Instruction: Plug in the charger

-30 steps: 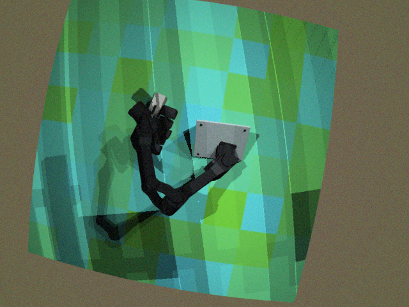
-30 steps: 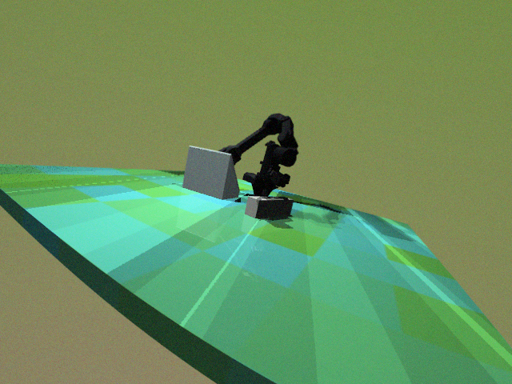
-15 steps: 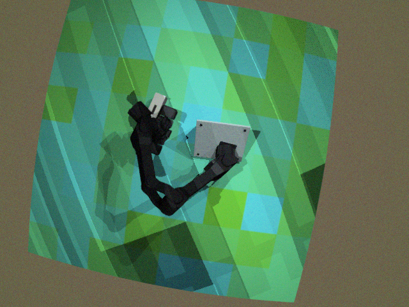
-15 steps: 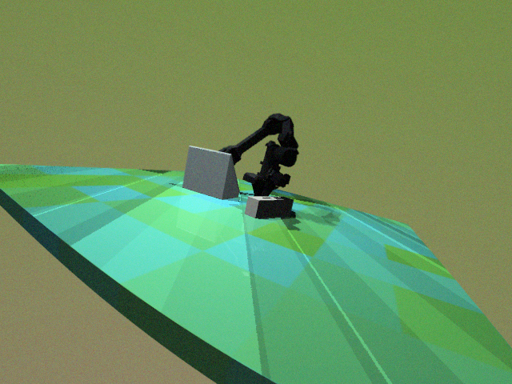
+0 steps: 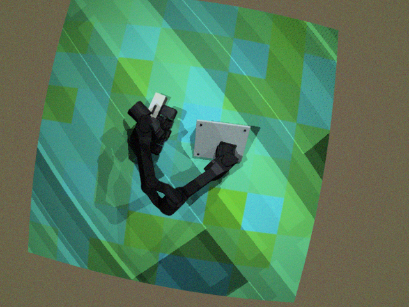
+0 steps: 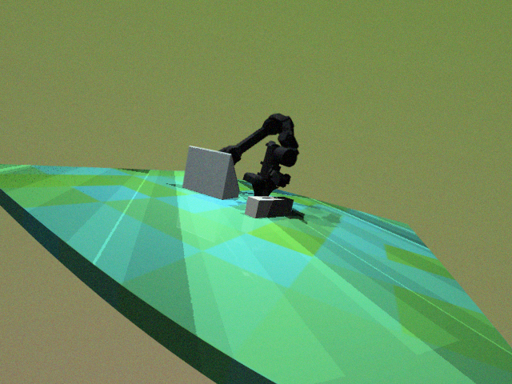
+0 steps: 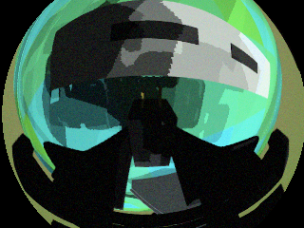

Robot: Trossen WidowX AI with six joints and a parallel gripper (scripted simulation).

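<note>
Now: the dark charger 20 mm ahead of my gripper tip and 10 mm above it.
</note>
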